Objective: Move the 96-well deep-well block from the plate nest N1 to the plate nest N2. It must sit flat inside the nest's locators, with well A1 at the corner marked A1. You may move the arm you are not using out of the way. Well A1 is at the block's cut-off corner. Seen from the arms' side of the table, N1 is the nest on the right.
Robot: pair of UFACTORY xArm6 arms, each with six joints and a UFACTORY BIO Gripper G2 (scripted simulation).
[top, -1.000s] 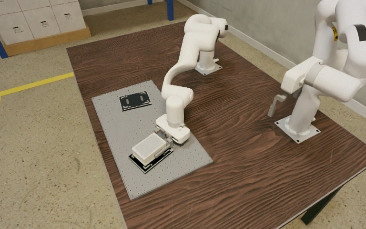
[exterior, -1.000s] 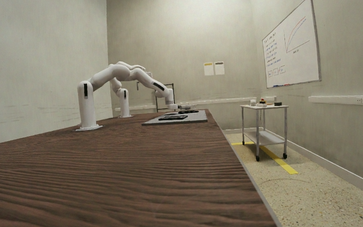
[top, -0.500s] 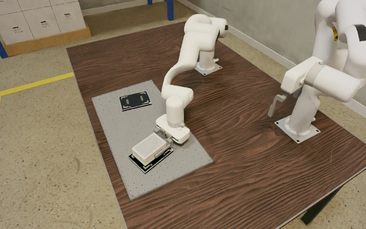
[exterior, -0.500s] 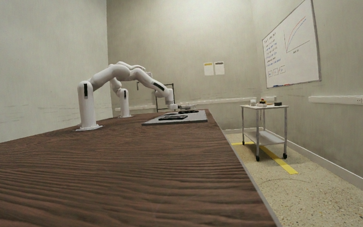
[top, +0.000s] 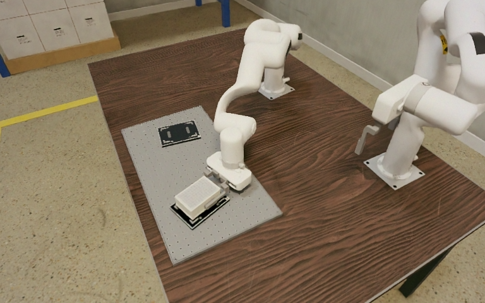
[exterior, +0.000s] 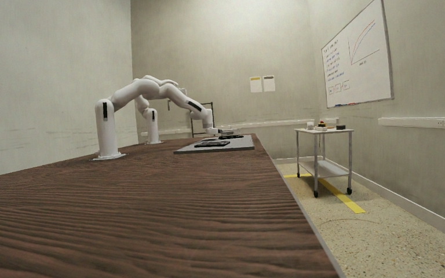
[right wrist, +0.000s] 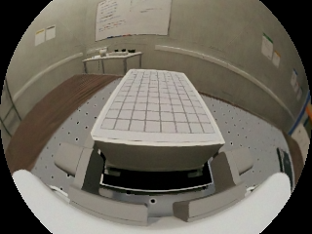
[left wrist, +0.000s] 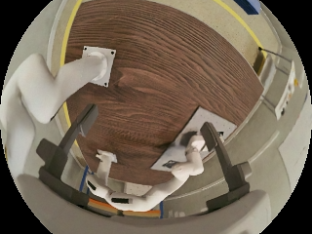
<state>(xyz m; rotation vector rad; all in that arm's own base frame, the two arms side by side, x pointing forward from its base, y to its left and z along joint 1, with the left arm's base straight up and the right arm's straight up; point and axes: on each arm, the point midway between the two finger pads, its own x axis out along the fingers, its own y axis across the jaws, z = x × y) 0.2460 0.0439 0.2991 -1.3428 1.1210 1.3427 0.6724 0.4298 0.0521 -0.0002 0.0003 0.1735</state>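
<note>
My right gripper is now 10 mm short of the white deep-well block. The rest, counted from my right hand: grey perforated board: 50 mm behind, 180 mm to the right, 50 mm below.
</note>
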